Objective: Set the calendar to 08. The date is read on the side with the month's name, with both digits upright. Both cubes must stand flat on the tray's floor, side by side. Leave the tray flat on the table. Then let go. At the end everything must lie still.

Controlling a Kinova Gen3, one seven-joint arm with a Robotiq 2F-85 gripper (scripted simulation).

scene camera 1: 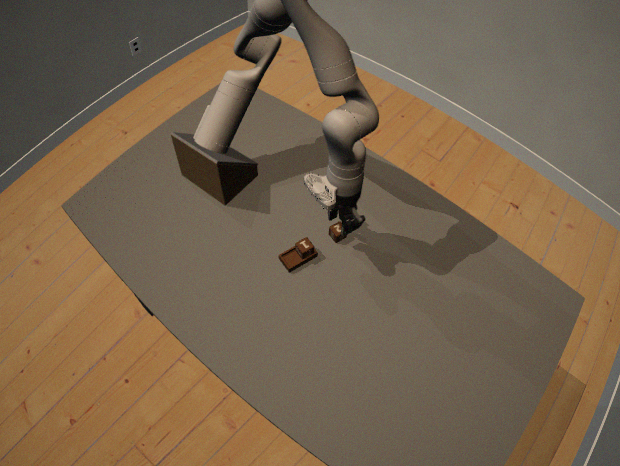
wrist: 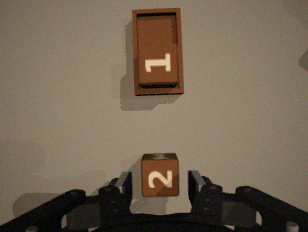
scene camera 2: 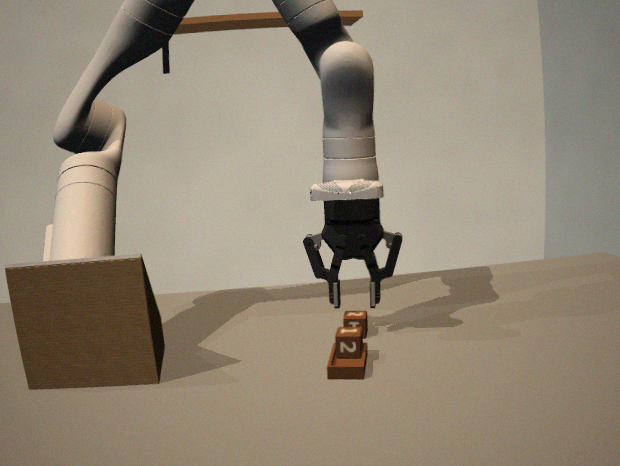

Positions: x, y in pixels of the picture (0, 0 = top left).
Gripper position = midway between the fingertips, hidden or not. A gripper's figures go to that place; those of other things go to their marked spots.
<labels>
The gripper [wrist: 160, 183]: 0.17 m from the lens. A brown tray [wrist: 147, 29]: 0.21 m from the lens.
</labels>
